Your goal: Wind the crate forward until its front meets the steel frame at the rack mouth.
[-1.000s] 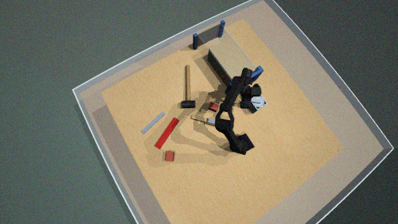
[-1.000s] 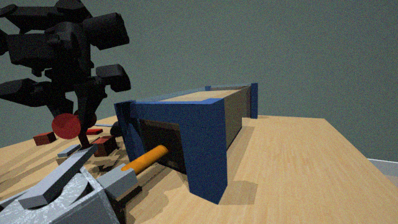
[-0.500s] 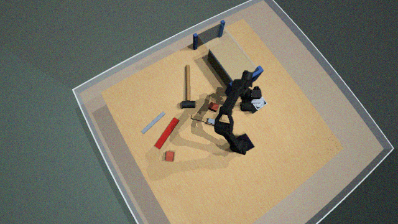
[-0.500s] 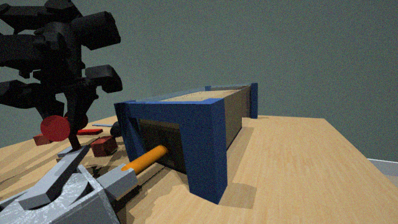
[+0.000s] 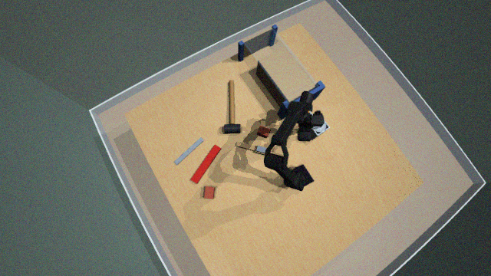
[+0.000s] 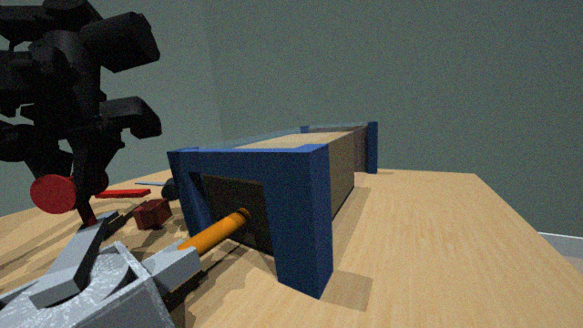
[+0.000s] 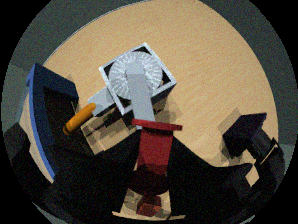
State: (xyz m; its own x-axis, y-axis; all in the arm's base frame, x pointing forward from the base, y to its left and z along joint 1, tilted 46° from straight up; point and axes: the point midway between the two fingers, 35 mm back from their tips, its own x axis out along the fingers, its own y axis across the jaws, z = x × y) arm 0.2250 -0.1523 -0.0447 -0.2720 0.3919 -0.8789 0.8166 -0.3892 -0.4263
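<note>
My gripper tip is now 3 cm past the grey winch, 10 cm to the left of it and 10 cm above it. Also, from my gripper tip: red grip (1 cm ahead, 1 cm to the left); then brush-like tool (5 cm ahead, 28 cm to the left, 11 cm below); then blue frame (15 cm ahead, 7 cm to the right, 3 cm below).
</note>
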